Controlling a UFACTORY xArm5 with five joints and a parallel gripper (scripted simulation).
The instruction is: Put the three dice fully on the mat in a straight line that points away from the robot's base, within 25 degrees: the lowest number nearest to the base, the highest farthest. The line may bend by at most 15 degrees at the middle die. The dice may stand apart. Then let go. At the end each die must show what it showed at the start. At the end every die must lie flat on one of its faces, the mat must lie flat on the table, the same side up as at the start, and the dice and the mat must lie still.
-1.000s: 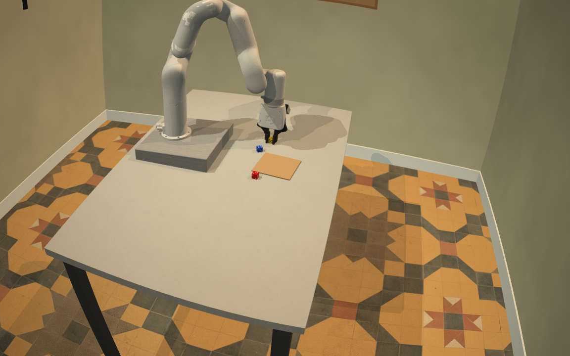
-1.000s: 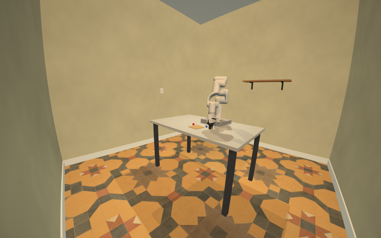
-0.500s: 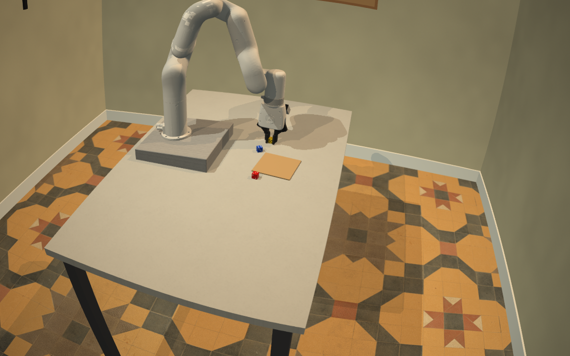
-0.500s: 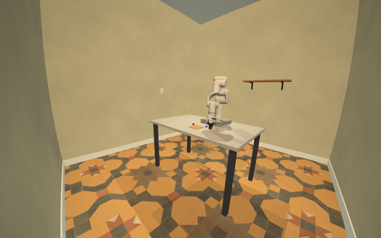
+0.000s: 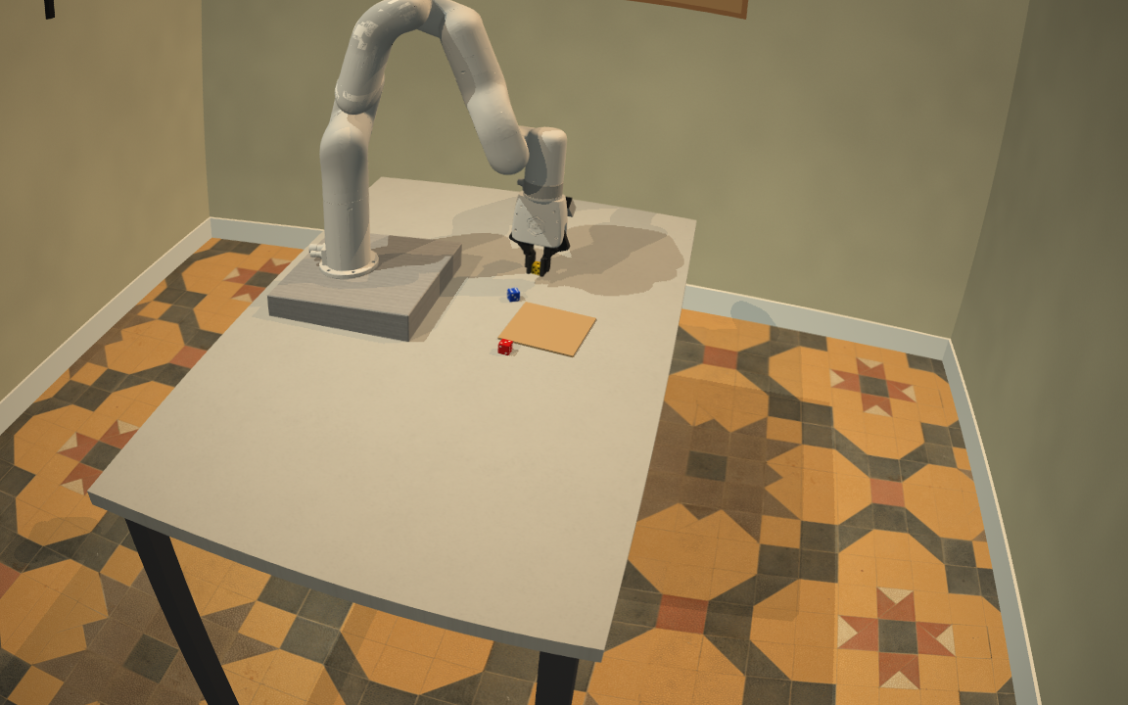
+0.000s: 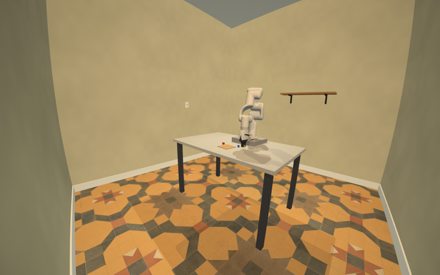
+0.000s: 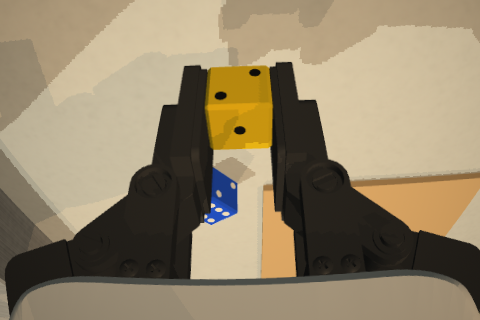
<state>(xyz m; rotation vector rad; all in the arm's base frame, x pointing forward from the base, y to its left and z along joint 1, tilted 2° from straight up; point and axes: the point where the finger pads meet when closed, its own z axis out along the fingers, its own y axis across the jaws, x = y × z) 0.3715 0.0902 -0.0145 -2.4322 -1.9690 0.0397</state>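
The mat is 17 cm to the right of my hand, 4 cm below it and 4 cm ahead of it. Round my hand: red die: 26 cm to the right, 3 cm below, 2 cm behind; then blue die: 8 cm to the right, 3 cm below, 3 cm behind; then yellow die: 1 cm below.
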